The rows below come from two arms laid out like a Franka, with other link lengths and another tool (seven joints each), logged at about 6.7 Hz.
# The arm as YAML. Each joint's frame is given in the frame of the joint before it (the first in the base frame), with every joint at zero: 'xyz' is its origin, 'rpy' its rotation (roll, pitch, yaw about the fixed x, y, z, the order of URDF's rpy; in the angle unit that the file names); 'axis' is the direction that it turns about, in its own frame. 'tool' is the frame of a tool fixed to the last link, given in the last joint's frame.
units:
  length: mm
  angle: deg
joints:
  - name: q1
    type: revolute
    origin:
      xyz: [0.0, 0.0, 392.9]
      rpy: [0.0, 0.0, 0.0]
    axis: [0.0, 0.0, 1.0]
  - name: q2
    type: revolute
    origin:
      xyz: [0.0, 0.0, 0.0]
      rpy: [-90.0, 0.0, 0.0]
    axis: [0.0, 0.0, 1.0]
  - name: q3
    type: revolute
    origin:
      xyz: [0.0, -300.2, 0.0]
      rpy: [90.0, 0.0, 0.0]
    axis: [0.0, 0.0, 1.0]
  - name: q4
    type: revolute
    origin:
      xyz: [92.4, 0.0, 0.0]
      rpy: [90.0, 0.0, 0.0]
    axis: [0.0, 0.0, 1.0]
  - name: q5
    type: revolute
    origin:
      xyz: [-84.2, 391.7, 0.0]
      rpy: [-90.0, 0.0, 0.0]
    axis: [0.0, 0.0, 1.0]
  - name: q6
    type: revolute
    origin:
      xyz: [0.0, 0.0, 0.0]
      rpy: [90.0, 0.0, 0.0]
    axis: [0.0, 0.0, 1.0]
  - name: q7
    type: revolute
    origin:
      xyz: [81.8, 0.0, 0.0]
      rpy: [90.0, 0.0, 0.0]
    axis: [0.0, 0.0, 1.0]
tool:
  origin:
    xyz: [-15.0, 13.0, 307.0]
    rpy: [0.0, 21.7, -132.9]
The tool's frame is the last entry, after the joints.
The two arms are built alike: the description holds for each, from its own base.
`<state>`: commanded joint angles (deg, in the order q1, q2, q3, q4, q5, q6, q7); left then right.
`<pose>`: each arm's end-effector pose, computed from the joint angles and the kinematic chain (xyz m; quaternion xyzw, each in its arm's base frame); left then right.
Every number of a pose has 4 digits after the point. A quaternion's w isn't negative.
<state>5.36 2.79 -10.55 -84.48 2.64 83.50 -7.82 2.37 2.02 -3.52 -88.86 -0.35 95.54 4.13</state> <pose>0.5403 -0.0487 0.4802 -0.3682 -0.9023 -0.0789 0.2101 0.5861 -0.0253 0.4673 -0.4304 -0.8879 -0.0962 0.1309</pose>
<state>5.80 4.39 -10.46 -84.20 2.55 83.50 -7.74 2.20 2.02 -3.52 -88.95 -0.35 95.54 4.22</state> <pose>0.5439 -0.0440 0.4674 -0.3660 -0.9014 -0.0717 0.2199 0.5857 -0.0270 0.4666 -0.4324 -0.8868 -0.0962 0.1314</pose>
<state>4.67 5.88 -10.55 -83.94 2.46 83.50 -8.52 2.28 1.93 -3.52 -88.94 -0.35 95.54 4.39</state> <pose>0.5458 -0.0562 0.4554 -0.3706 -0.8977 -0.0672 0.2285 0.5856 -0.0261 0.4676 -0.4330 -0.8866 -0.0969 0.1306</pose>
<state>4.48 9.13 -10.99 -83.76 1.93 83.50 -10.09 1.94 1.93 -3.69 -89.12 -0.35 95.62 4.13</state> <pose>0.5486 -0.0652 0.4262 -0.3661 -0.8947 -0.0503 0.2509 0.5851 -0.0314 0.4662 -0.4351 -0.8856 -0.0966 0.1311</pose>
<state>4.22 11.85 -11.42 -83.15 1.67 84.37 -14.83 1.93 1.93 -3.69 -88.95 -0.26 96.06 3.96</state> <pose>0.5574 -0.0749 0.4049 -0.3347 -0.9043 -0.0383 0.2621 0.5881 -0.0312 0.4683 -0.4332 -0.8868 -0.0991 0.1267</pose>
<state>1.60 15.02 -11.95 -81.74 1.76 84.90 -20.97 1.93 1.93 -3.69 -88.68 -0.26 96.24 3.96</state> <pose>0.5637 -0.1074 0.3842 -0.3101 -0.9097 -0.0336 0.2741 0.5901 -0.0312 0.4709 -0.4328 -0.8873 -0.1007 0.1232</pose>
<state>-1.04 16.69 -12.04 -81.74 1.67 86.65 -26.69 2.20 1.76 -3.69 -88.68 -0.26 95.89 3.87</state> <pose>0.5682 -0.1380 0.3678 -0.2850 -0.9174 -0.0322 0.2759 0.5882 -0.0284 0.4721 -0.4302 -0.8885 -0.0997 0.1249</pose>
